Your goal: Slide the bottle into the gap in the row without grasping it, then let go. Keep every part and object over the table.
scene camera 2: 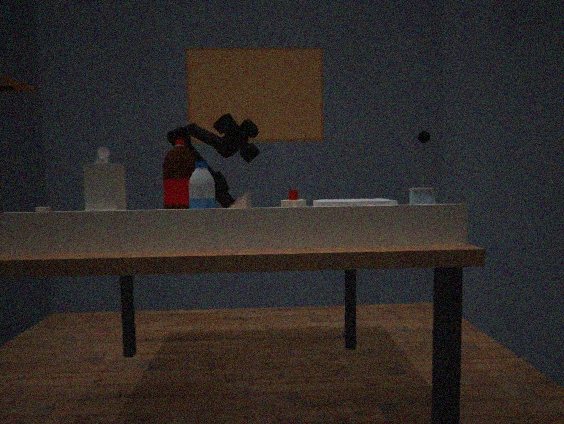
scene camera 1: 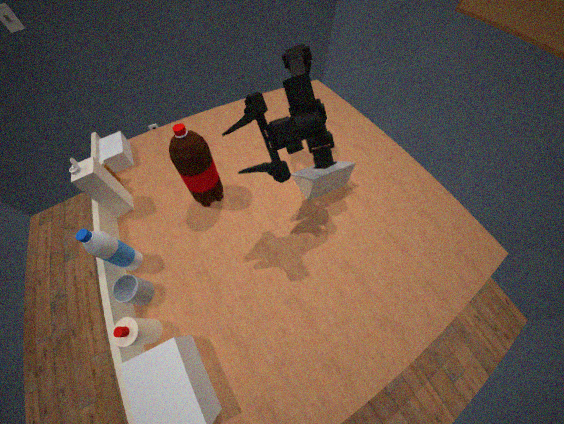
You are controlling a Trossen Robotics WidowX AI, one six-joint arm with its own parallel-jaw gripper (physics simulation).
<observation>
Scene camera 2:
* my gripper: 233,138
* blue-capped bottle: 201,184
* pale spouted carton: 104,183
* dark brown bottle: 179,164
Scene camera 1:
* my gripper: 230,154
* blue-capped bottle: 100,244
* pale spouted carton: 89,175
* dark brown bottle: 189,152
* grey cup: 128,288
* small white box: 115,150
</observation>
